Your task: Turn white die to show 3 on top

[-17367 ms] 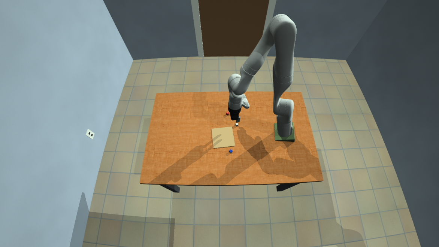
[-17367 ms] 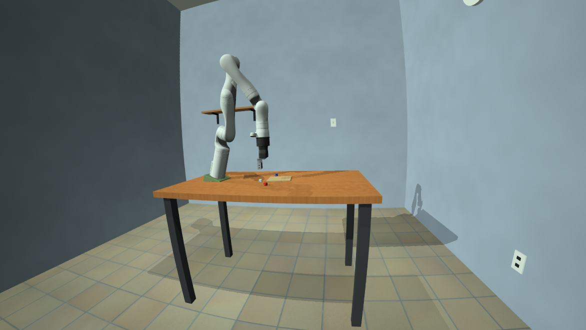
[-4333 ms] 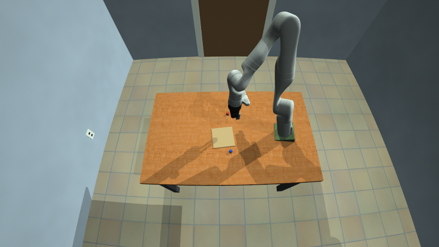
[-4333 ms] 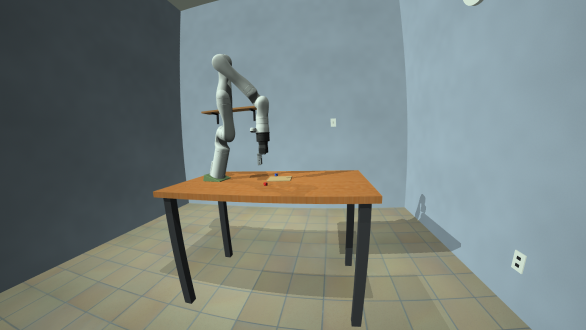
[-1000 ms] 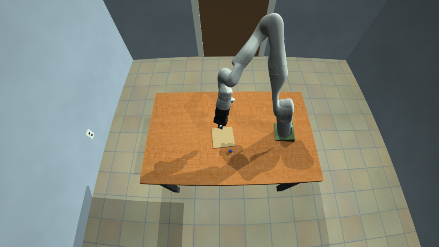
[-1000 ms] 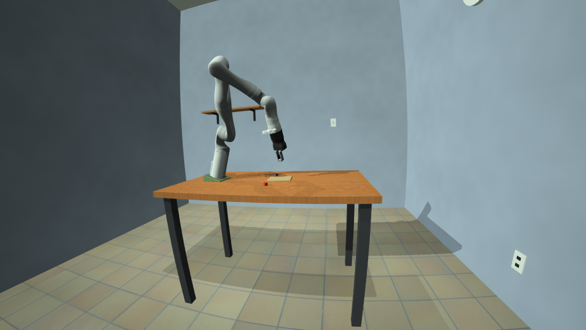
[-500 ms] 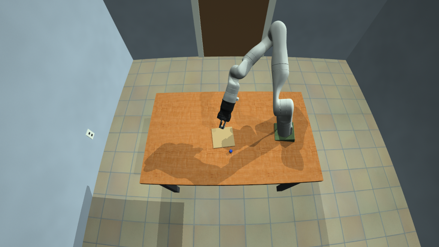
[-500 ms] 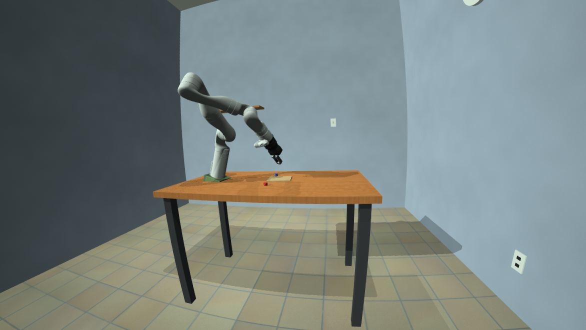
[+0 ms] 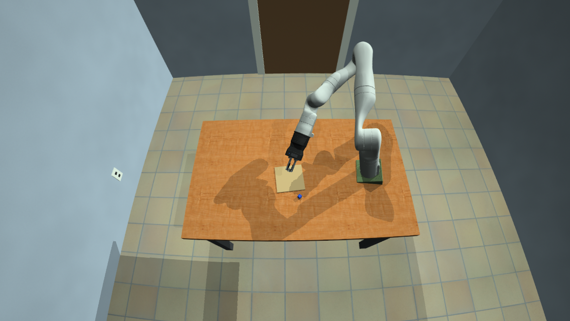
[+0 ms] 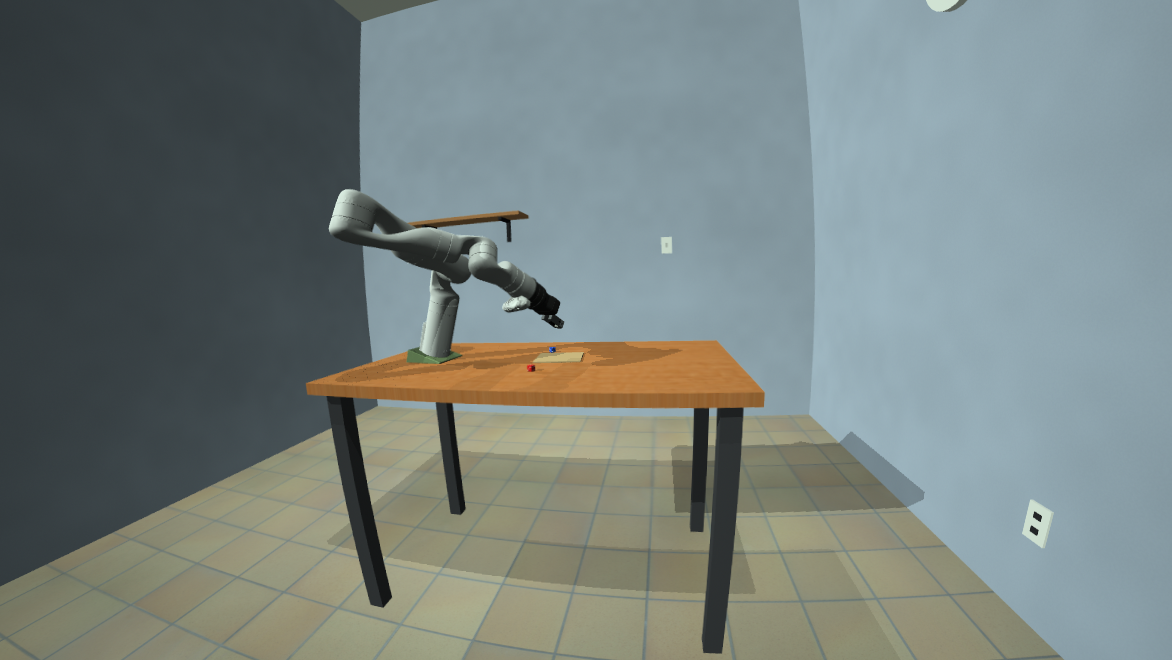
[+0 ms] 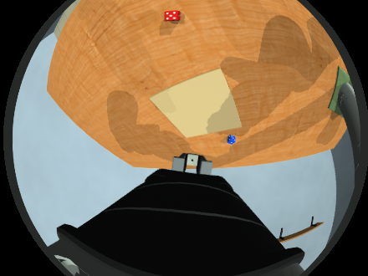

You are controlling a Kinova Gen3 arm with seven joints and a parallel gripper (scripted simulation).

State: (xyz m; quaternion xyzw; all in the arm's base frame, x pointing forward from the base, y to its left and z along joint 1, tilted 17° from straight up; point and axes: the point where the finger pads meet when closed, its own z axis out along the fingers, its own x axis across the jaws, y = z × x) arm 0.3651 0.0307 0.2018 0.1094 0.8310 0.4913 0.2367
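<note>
The tan mat is 10 mm to the left of my hand and 110 mm below it. Round my hand: blue die: 50 mm behind, 110 mm to the left, 100 mm below; red die: 30 mm behind, 170 mm to the right, 100 mm below; white die: 10 mm to the left, 10 mm below.
</note>
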